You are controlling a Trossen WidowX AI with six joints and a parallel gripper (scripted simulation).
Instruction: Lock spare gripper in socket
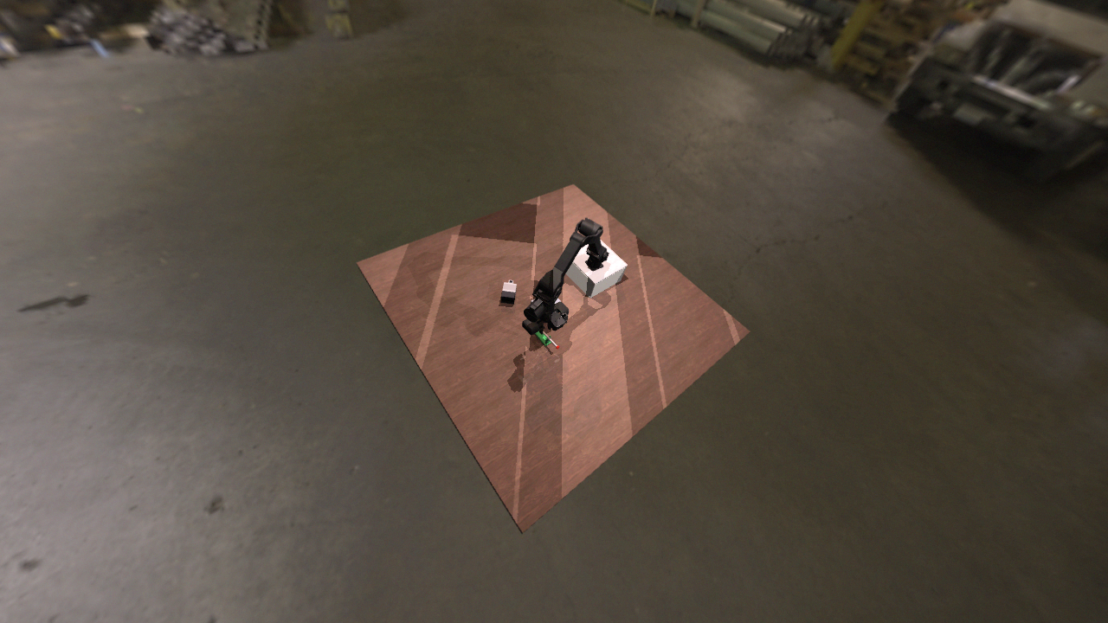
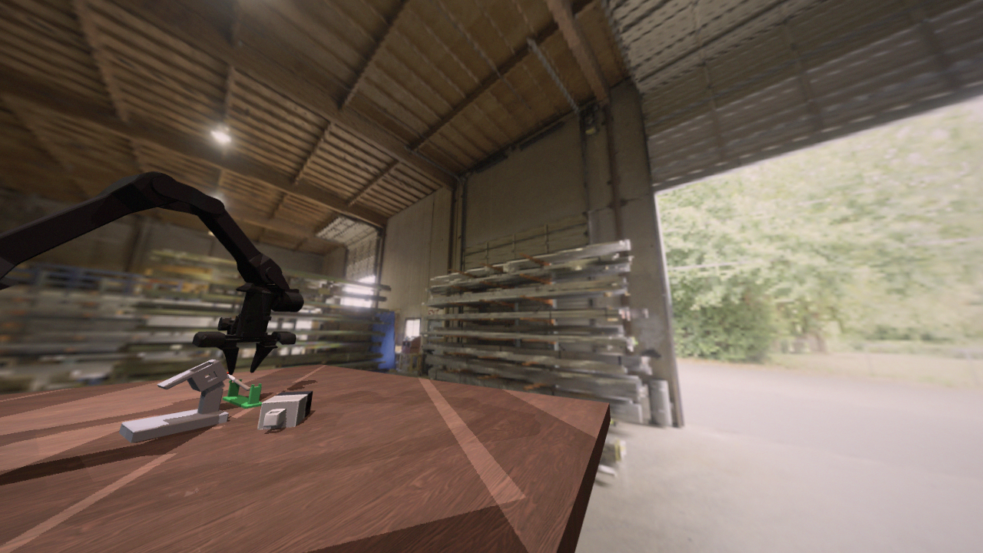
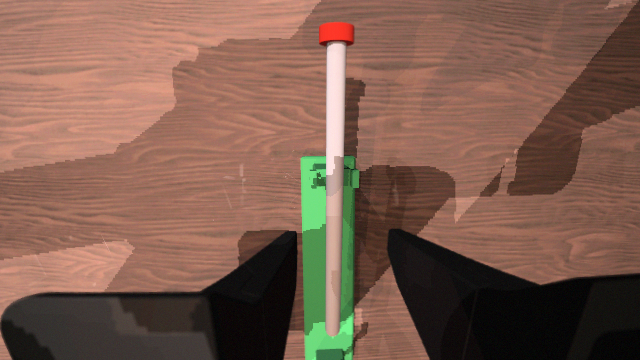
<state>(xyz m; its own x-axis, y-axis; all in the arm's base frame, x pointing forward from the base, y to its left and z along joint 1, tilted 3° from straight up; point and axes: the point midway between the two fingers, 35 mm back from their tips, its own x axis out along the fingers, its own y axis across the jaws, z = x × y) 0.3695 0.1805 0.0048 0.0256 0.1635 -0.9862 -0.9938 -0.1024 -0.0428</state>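
Right now my gripper tip is 4 cm to the left of the green cradle and 4 cm above it. Round my gripper tip: spare gripper (1 cm ahead, 28 cm to the right, 4 cm below); mount (10 cm behind, 16 cm to the right, 1 cm below).
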